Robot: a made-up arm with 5 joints.
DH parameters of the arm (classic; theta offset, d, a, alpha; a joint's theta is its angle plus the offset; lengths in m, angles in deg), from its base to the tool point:
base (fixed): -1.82 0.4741 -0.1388 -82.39
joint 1: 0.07 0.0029 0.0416 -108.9
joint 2: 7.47 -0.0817 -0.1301 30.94
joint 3: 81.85 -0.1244 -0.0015 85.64
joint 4: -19.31 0.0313 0.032 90
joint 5: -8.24 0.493 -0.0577 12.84
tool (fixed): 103.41 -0.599 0 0
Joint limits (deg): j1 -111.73..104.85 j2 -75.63..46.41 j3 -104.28..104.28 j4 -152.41..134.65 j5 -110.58..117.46
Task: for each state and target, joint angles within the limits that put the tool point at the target. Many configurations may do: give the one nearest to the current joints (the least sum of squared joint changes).
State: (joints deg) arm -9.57 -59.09 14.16 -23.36 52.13
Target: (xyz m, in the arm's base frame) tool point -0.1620 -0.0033 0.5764
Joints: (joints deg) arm 3.91 -67.56 10.51 -9.56 56.81
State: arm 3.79 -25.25 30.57 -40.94 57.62
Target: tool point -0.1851 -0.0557 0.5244
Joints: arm -0.69 -24.82 35.56 -48.74 62.42
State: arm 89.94 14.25 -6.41 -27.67 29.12
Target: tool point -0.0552 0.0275 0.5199
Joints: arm 36.18 14.16 -7.23 -34.62 29.06
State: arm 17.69 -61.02 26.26 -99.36 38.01
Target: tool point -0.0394 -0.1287 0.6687
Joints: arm -17.15 -53.08 23.86 -120.09 28.74
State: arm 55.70 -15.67 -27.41 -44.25 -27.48
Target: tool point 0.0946 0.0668 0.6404
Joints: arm 36.89 -17.88 -49.98 -59.69 -34.96
